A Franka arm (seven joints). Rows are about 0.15 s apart.
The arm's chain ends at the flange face. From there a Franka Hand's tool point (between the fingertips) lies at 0.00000 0.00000 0.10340 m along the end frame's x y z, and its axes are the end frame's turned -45 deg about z.
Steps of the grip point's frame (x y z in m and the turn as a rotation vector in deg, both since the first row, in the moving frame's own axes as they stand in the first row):
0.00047, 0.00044, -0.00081, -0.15, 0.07, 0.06
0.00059, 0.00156, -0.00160, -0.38, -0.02, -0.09
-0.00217, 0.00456, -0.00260, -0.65, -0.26, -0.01
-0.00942, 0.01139, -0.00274, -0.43, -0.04, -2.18
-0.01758, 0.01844, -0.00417, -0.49, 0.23, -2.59
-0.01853, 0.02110, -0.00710, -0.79, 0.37, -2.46
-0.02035, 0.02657, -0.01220, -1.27, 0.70, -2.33
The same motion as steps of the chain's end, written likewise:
0.00036, -0.00012, -0.00081, -0.06, 0.16, 0.06
0.00106, 0.00018, -0.00160, -0.28, 0.25, -0.09
0.00119, 0.00360, -0.00259, -0.64, 0.28, -0.01
0.00088, 0.01412, -0.00274, -0.33, 0.28, -2.18
-0.00032, 0.02516, -0.00417, -0.18, 0.51, -2.59
0.00033, 0.02752, -0.00709, -0.30, 0.82, -2.46
0.00187, 0.03250, -0.01217, -0.40, 1.39, -2.33

